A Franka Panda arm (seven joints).
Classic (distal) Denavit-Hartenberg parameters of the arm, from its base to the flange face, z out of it. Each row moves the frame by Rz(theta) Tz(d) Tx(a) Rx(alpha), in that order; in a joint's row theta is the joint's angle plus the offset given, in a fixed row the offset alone. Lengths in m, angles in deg.
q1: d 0.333  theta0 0  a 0  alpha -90
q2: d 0  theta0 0  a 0  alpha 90
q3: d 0.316  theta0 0  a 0.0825  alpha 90
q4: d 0  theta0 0  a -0.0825  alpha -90
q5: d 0.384  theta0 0  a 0  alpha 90
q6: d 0  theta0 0  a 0.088  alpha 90
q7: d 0.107  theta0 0  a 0  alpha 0
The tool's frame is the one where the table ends.
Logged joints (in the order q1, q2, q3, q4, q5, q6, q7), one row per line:
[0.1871 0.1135 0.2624 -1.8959 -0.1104 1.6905 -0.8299]
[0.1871 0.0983 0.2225 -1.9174 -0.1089 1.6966 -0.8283]
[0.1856 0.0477 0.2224 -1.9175 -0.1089 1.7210 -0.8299]
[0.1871 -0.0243 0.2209 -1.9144 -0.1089 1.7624 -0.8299]
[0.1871 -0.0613 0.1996 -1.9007 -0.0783 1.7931 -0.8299]
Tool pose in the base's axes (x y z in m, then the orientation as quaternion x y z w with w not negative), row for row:
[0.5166 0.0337 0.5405 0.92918 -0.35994 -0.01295 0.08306]
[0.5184 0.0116 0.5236 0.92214 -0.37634 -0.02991 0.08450]
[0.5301 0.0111 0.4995 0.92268 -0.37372 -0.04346 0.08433]
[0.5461 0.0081 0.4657 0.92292 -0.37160 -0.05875 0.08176]
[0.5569 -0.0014 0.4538 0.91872 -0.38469 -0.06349 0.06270]
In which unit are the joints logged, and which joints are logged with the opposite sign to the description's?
The joints are logged in radians. Opposite sign: q1, q2, q7.
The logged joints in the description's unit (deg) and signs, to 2 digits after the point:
[-10.72 -6.50 15.03 -108.63 -6.33 96.86 47.55]
[-10.72 -5.63 12.75 -109.86 -6.24 97.21 47.46]
[-10.63 -2.73 12.74 -109.86 -6.24 98.61 47.55]
[-10.72 1.39 12.66 -109.69 -6.24 100.98 47.55]
[-10.72 3.51 11.44 -108.90 -4.49 102.74 47.55]

